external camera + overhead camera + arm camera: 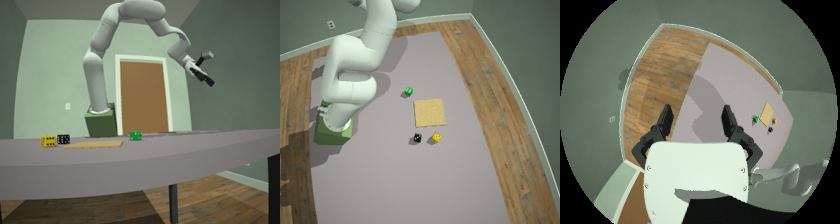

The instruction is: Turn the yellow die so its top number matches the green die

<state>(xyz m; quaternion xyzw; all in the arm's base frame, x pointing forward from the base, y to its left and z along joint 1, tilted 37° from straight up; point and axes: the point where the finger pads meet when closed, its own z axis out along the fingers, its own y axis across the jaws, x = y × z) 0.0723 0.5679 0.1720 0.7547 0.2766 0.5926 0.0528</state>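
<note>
Now: hand 26 cm short of the yellow die, 62 cm to the left of it and 24 cm above it. Also, from my hand: green die 14 cm ahead, 37 cm to the right, 24 cm below; then black die 18 cm ahead, 62 cm to the right, 24 cm below; then mat 24 cm ahead, 48 cm to the right, 25 cm below.
</note>
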